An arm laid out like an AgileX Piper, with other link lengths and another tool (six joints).
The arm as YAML. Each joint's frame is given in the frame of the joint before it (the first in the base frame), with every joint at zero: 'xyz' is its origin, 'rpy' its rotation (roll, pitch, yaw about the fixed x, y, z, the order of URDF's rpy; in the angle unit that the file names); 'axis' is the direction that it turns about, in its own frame. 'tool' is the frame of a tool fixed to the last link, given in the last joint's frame.
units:
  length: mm
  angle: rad
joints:
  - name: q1
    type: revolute
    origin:
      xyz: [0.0, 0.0, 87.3]
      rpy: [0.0, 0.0, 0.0]
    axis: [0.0, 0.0, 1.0]
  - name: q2
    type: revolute
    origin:
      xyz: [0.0, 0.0, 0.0]
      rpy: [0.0, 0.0, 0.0]
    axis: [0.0, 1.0, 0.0]
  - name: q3
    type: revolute
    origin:
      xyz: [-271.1, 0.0, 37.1]
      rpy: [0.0, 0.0, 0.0]
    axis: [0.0, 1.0, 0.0]
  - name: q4
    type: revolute
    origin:
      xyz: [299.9, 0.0, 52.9]
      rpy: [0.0, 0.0, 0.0]
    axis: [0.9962, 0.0, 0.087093]
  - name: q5
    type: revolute
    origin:
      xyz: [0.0, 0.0, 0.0]
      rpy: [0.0, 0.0, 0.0]
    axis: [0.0, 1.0, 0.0]
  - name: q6
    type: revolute
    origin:
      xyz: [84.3, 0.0, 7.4]
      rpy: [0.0, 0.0, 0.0]
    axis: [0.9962, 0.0, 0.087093]
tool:
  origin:
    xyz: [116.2, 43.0, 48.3]
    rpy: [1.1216, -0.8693, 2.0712]
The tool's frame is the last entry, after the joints.
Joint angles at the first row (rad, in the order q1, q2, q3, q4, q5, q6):
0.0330, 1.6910, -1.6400, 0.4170, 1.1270, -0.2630
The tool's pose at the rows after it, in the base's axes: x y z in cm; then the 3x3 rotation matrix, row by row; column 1 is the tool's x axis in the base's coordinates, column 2 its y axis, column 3 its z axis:
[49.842 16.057 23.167], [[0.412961 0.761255 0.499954], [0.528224 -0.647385 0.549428], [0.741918 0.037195 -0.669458]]
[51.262 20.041 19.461], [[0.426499 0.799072 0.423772], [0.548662 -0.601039 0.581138], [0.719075 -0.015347 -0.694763]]
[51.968 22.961 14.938], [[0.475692 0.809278 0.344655], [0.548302 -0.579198 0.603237], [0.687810 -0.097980 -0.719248]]
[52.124 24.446 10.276], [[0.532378 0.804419 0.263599], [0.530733 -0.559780 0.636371], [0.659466 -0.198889 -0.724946]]
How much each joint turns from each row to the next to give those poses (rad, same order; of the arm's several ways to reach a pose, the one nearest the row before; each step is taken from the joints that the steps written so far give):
0.0500, 0.1110, -0.0790, 0.0040, 0.0170, 0.0000
0.0710, 0.1350, -0.0800, 0.0080, 0.0010, 0.0140
0.0450, 0.1200, -0.0430, 0.0260, 0.0010, 0.0200
0.0090, 0.1040, -0.0090, 0.0640, 0.0020, -0.0210

